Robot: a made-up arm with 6 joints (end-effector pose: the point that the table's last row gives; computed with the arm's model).
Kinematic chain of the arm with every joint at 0, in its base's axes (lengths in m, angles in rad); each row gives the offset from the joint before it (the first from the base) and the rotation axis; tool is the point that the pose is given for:
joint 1: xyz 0 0 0.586 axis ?
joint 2: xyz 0 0 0 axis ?
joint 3: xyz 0 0 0.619 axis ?
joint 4: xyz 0 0 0 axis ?
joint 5: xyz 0.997 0 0 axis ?
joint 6: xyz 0 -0.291 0 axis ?
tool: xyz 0 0 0
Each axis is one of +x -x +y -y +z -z.
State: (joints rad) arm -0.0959 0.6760 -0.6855 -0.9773 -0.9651 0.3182
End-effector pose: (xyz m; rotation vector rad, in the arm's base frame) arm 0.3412 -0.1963 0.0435 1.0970 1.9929 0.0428
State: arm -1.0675 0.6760 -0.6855 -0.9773 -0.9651 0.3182
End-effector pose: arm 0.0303 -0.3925 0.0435 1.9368 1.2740 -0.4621
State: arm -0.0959 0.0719 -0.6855 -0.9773 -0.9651 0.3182
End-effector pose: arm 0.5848 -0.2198 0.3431 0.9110 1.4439 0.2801
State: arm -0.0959 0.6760 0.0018 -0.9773 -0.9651 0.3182
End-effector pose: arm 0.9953 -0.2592 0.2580 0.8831 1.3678 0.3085
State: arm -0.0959 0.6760 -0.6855 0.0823 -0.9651 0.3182
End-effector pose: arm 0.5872 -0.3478 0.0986 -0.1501 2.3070 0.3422
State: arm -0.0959 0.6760 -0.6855 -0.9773 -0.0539 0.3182
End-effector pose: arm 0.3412 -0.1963 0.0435 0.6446 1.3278 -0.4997
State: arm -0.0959 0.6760 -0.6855 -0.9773 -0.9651 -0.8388
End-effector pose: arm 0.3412 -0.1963 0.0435 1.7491 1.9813 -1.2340
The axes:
joint 1: +z
joint 2: +y
joint 3: -y
joint 4: -x
joint 5: -y
joint 6: -x

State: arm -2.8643 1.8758 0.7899 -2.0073 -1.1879 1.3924
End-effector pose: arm -0.7568 -0.3433 -0.6049 1.0239 -1.1142 -1.6358
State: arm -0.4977 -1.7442 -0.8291 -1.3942 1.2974 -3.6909
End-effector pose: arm 0.1735 -0.1524 1.0948 -0.4137 -0.0652 -2.0340
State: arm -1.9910 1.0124 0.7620 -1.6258 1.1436 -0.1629
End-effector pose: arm -0.5642 -1.3020 0.3854 -0.1495 2.0900 2.1823
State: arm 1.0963 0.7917 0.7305 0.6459 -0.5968 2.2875
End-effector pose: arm 0.8675 1.1803 1.1348 2.7792 0.9703 -0.7833
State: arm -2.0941 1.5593 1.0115 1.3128 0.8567 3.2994
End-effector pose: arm -0.8722 -1.3632 0.3141 1.7846 -1.1465 -0.9617
